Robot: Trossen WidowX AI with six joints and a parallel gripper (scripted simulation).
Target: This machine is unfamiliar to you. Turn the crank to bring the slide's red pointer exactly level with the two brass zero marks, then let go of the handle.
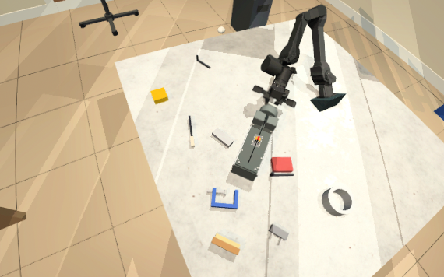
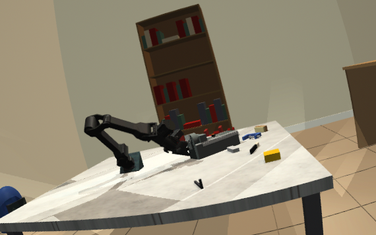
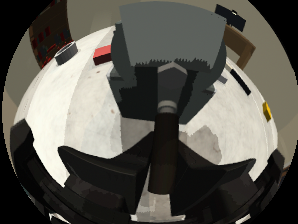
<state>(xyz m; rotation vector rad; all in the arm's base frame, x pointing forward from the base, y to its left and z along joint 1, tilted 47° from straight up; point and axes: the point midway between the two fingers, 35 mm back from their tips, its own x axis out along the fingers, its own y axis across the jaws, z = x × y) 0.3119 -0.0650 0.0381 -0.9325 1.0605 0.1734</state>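
My gripper tip is 30 mm below the crank handle, 20 mm past it and 10 mm to the left of it. From my gripper tip the other things lie so: grey block (210 mm ahead, 20 mm below, 10 mm to the right); red pointer (130 mm ahead, 90 mm to the left, 50 mm above); red block (210 mm to the left, 80 mm ahead, 20 mm below).
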